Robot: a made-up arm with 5 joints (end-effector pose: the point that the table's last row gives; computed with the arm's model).
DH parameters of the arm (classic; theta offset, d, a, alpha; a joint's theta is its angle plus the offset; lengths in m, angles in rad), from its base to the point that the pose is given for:
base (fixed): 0.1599 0 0.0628 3.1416
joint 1: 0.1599 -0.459 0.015 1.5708
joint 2: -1.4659 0 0.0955 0
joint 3: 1.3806 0 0.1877 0
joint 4: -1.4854 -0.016 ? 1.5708
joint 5: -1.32 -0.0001 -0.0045 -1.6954
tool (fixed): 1.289 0.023 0 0
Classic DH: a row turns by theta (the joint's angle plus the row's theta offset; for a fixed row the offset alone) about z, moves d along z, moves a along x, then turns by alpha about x.
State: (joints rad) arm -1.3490 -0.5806 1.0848 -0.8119 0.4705
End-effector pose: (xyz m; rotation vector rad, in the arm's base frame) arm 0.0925 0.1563 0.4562 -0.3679 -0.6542 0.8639
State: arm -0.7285 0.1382 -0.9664 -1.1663 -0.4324
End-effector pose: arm 0.1880 0.1014 0.7045 1.0058 -1.6026 0.4907
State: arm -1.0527 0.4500 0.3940 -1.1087 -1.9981
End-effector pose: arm 0.2008 0.1742 0.3862 1.4721 1.0236 0.8998
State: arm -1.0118 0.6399 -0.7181 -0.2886 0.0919
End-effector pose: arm 0.2088 0.2369 0.5543 -0.1235 -0.3988 0.6361
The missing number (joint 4, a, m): -0.027
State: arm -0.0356 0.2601 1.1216 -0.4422 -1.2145
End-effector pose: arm 0.1565 -0.0188 0.3591 0.7671 1.1233 -0.6066
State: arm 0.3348 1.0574 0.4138 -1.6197 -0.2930
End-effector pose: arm 0.1908 -0.0480 0.3089 0.0418 -0.0253 -0.6107
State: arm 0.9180 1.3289 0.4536 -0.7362 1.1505
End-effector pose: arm 0.1064 -0.0361 0.2695 -0.9319 1.3023 -0.2753
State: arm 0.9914 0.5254 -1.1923 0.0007 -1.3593
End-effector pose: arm 0.1529 -0.1918 0.6562 0.8137 -0.8256 -0.7004
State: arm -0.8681 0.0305 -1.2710 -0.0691 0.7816
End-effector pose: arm 0.1174 0.0845 0.7336 -0.1038 -1.3157 -0.2201
